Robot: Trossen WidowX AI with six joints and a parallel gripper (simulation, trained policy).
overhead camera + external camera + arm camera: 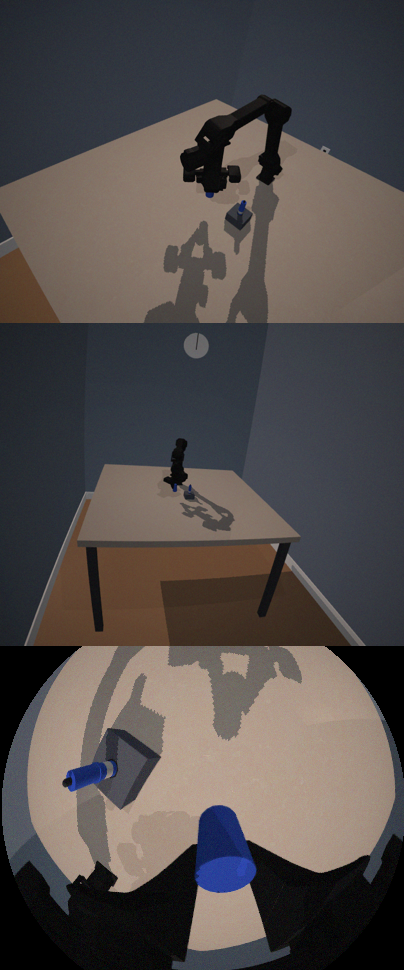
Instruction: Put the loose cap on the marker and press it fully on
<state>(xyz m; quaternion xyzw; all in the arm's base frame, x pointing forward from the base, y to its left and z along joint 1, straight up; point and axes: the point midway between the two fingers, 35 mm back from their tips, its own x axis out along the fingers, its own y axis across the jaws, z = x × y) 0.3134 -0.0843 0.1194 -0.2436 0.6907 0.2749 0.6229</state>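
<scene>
Now: gripper tip 12 cm to the right of the dark grey holder block, 7 cm above it and 3 cm past it. From my gripper tip the other things lie so: blue cap 1 cm ahead.
</scene>
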